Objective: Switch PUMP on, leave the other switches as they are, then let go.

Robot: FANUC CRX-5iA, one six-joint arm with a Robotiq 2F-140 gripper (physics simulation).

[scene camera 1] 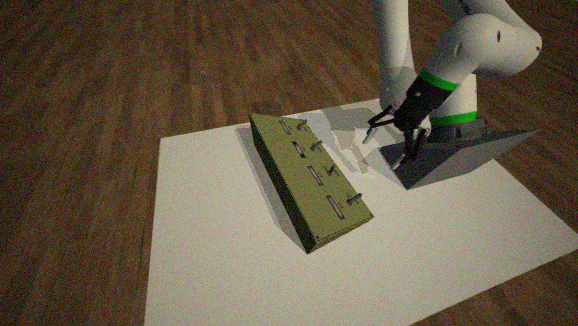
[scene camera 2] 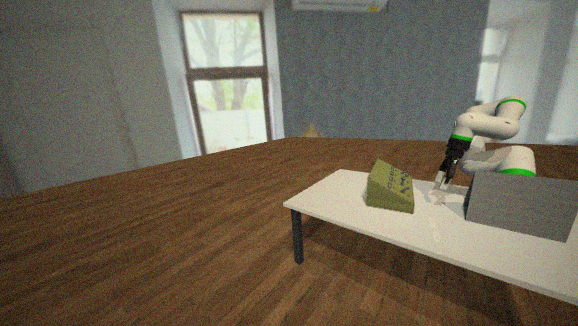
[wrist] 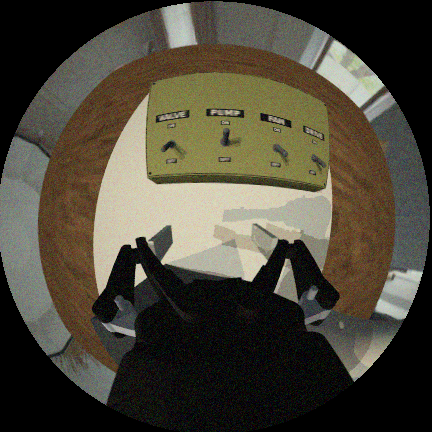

I see my gripper and an olive switch panel.
My gripper is seen too in the wrist view.
